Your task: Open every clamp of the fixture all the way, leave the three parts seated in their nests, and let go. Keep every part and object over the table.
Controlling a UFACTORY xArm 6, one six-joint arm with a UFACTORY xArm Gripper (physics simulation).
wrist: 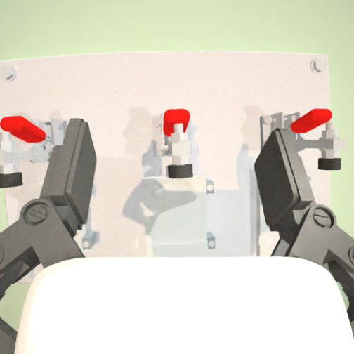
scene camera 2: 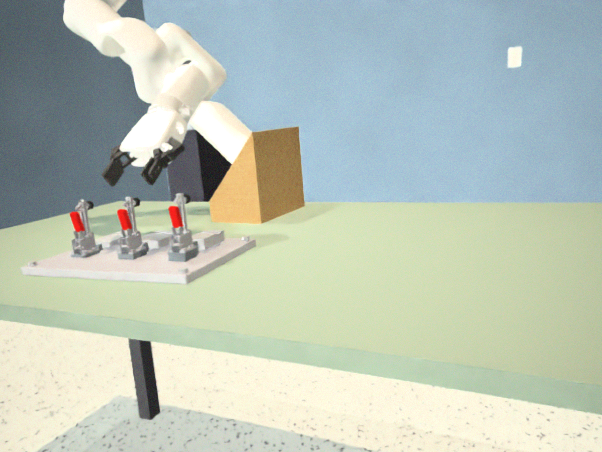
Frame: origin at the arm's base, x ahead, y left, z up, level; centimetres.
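Seen in the pictures: gripper, fingertip midpoint: (scene camera 2: 126, 180); arm's base, link origin: (scene camera 2: 256, 162).
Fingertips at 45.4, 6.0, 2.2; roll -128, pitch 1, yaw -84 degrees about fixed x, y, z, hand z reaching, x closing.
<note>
Pixels of each thing's middle, then the offset from my fingertips to it, as dx, dy, dz. "*": a spot on its surface instead. Level surfaces: height alone.
- fixture plate, surface spot: (scene camera 2: 107, 267) * +7.5, +1.2, -13.9
- left clamp, surface spot: (scene camera 2: 84, 242) * +3.5, -9.8, -11.2
- middle clamp, surface spot: (scene camera 2: 131, 242) * +1.7, +1.0, -10.9
- right clamp, surface spot: (scene camera 2: 181, 242) * +0.2, +11.9, -10.6
- green table, surface height: dz -15.4
The fixture plate (scene camera 2: 107, 267) (wrist: 100, 82) lies on the table with three clamps on it. In the scene view the left clamp (scene camera 2: 84, 242), middle clamp (scene camera 2: 131, 242) and right clamp (scene camera 2: 181, 242) have their metal arms raised upright, black tips high, and red handles tilted up on the near side. The middle clamp (wrist: 179, 149) is centred in the wrist view. Pale parts (scene camera 2: 157, 241) (scene camera 2: 211, 240) lie behind the clamps; the middle part (wrist: 177, 232) sits between small grey stops. The others are largely hidden. My gripper (scene camera 2: 131, 178) (wrist: 179, 141) is open and empty, above the clamps, touching none.
An orange-brown wedge-shaped block (scene camera 2: 277, 175) stands behind the plate to the right, beside the arm. A dark block (scene camera 2: 185, 167) stands behind the arm. The green table (scene camera 2: 400, 280) extends to the right, and its front edge runs near the plate. Bolt heads (scene camera 2: 183, 270) (wrist: 318, 65) sit at plate corners.
</note>
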